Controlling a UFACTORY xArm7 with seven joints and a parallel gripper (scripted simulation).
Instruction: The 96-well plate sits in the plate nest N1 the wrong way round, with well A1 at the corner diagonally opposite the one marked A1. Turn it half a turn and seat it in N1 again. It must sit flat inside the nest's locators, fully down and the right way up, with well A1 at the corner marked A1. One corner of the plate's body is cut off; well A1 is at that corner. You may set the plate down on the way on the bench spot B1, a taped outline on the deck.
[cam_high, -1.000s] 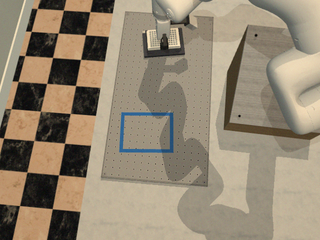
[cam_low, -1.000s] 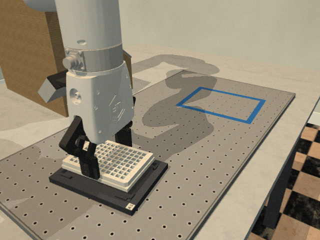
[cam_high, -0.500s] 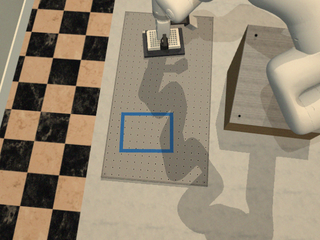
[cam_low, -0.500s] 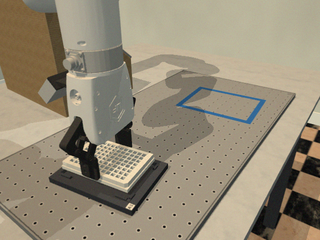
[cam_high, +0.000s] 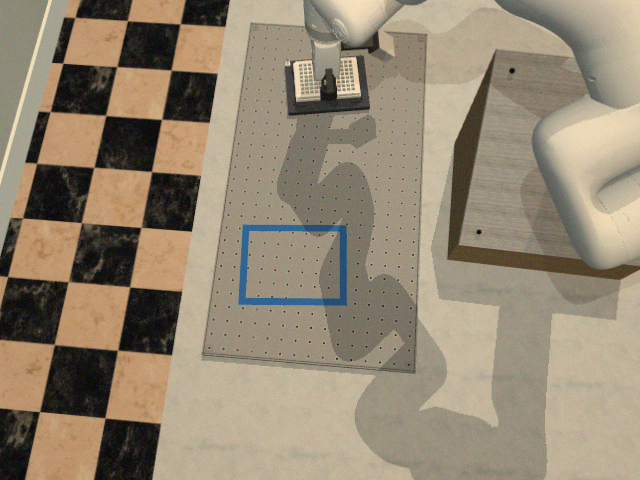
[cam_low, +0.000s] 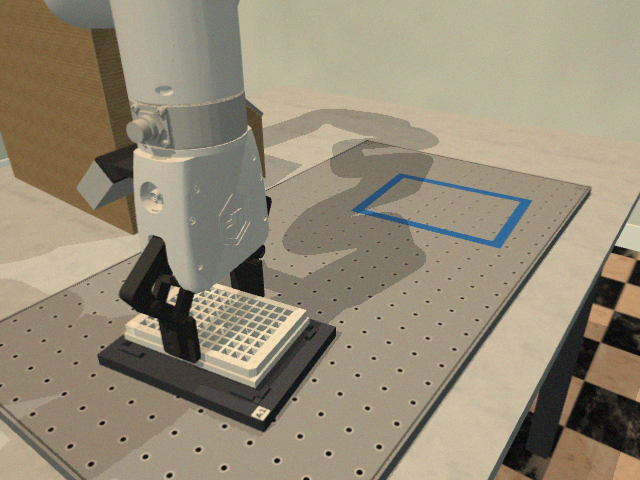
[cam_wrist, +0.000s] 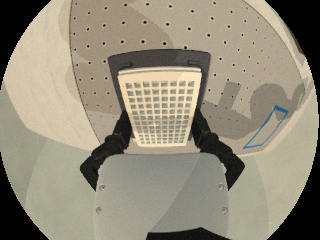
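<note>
Now: hand 30 mm above the dark plate nest N1. From my hand the other things lie so: white 96-well plate (10 mm below); A1 label (80 mm ahead, 50 mm to the right, 30 mm below).
</note>
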